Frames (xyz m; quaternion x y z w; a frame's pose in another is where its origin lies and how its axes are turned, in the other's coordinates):
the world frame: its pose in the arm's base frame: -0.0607 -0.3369 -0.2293 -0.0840 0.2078 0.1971 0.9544
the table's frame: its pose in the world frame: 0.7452 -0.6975 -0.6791 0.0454 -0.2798 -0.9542 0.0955
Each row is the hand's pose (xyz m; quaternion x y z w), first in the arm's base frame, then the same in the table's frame.
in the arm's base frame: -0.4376 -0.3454 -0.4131 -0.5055 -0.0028 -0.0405 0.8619
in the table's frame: 0.7713 -0.6600 0.9037 -0.0900 -0.1659 0.9034 0.3850
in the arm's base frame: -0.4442 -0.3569 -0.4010 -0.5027 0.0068 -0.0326 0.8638
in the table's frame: 0.7872 -0.6520 0.9059 -0.0947 -0.1604 0.9080 0.3754
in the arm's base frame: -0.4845 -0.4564 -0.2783 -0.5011 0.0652 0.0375 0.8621
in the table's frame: 0.9199 -0.5632 0.9391 -0.1233 -0.1472 0.9362 0.2945
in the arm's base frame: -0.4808 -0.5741 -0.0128 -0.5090 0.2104 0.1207 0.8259
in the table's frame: 1.0875 -0.3654 1.0700 -0.2309 -0.1251 0.9509 0.1637
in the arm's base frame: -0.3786 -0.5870 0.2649 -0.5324 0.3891 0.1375 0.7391
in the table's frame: 1.1312 -0.1551 1.2739 -0.3997 -0.1141 0.9072 0.0650
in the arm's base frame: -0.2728 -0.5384 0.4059 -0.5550 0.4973 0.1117 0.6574
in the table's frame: 1.0841 -0.0435 1.4109 -0.5195 -0.1202 0.8455 0.0277
